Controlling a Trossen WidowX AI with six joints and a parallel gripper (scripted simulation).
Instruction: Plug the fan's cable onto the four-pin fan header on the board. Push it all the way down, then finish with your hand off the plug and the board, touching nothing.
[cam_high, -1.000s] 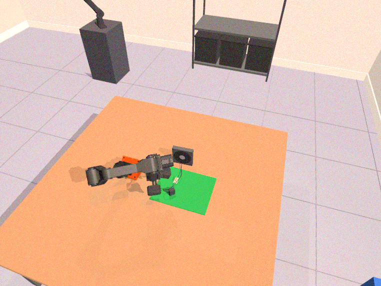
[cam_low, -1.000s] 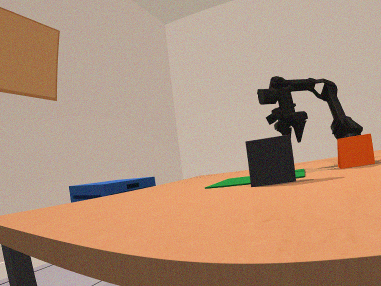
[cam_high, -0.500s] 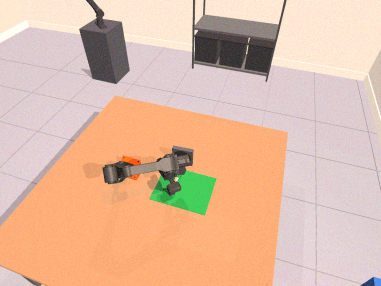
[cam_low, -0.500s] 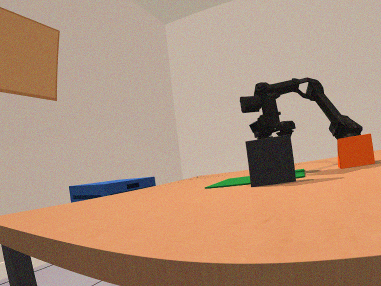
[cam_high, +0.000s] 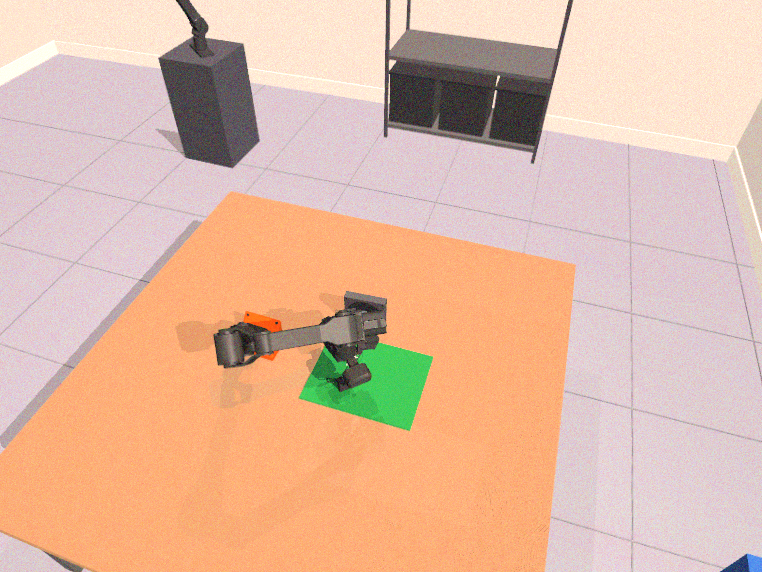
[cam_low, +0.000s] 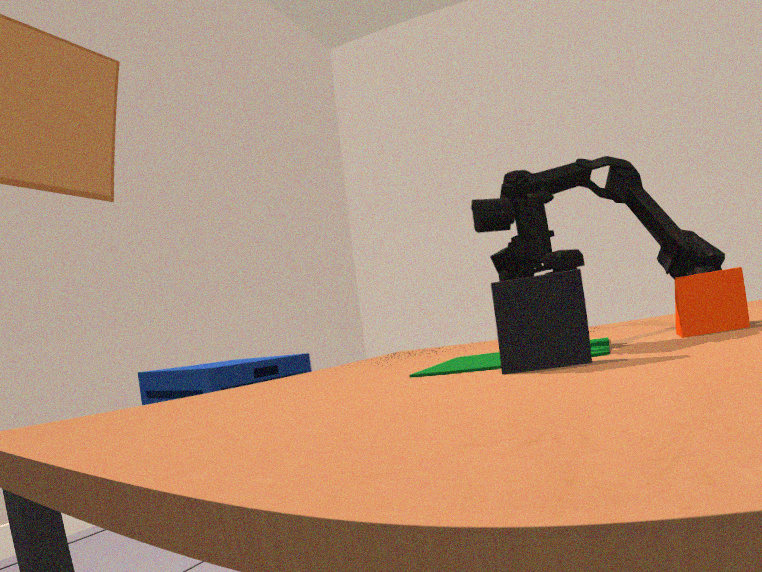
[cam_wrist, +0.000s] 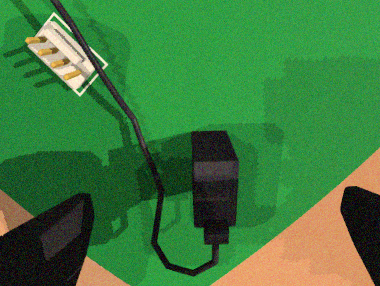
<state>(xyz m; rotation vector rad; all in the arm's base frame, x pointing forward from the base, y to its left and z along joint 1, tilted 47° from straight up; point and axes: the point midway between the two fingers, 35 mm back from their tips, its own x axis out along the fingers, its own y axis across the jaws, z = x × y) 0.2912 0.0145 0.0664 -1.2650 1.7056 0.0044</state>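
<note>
My gripper tip is 80 mm to the right of the four-pin header, 60 mm above it and 20 mm past it. Also, from my gripper tip: fan (220 mm to the left, 30 mm behind); then green board (80 mm below, 50 mm to the left, 40 mm ahead).
</note>
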